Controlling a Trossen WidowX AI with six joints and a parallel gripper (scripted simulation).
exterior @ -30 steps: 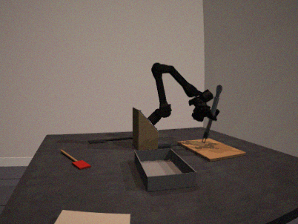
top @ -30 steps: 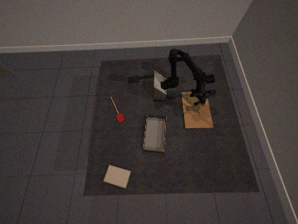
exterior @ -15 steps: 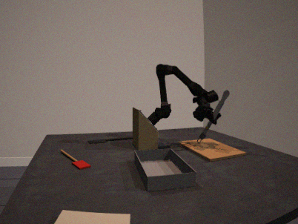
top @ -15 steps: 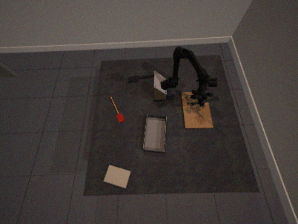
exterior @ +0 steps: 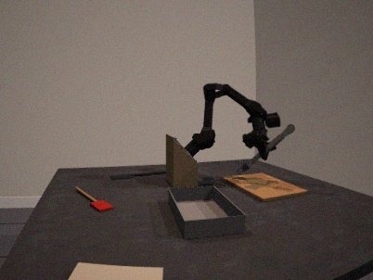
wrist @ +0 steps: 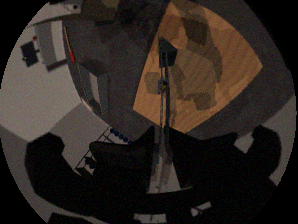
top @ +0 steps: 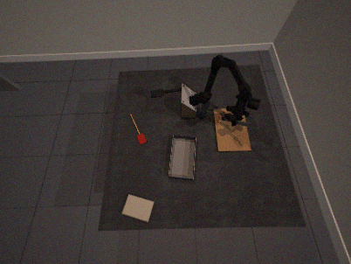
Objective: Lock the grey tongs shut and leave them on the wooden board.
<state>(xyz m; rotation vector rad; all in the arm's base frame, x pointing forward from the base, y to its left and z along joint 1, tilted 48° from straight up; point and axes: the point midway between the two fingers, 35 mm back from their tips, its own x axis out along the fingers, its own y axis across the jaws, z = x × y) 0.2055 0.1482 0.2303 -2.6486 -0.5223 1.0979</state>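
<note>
The wooden board lies 120 mm below my gripper tip, 30 mm behind it and 20 mm to the left of it. The rest, counted from my gripper tip: dark spatula: 460 mm to the right, 440 mm behind, 130 mm below; then roasting tin: 370 mm to the right, 160 mm ahead, 100 mm below; then red spatula: 700 mm to the right, 130 mm below, 80 mm behind.
</note>
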